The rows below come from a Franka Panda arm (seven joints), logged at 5 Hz.
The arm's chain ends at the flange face. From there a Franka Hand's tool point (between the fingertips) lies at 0.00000 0.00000 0.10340 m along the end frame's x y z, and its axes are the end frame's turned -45 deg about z.
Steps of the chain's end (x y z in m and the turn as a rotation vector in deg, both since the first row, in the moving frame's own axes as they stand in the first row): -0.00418 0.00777 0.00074 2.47 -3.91 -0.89; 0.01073 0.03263 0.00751 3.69 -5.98 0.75; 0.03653 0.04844 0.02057 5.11 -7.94 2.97; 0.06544 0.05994 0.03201 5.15 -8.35 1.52; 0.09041 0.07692 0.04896 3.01 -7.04 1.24
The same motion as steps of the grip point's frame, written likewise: -0.01035 -0.00558 0.00040 4.51 -1.02 -0.89; -0.01832 0.01833 0.00673 6.84 -1.62 0.75; -0.01158 0.04342 0.01917 9.23 -2.00 2.97; 0.00005 0.07146 0.03050 9.55 -2.26 1.52; 0.00455 0.10548 0.04804 7.11 -2.85 1.24
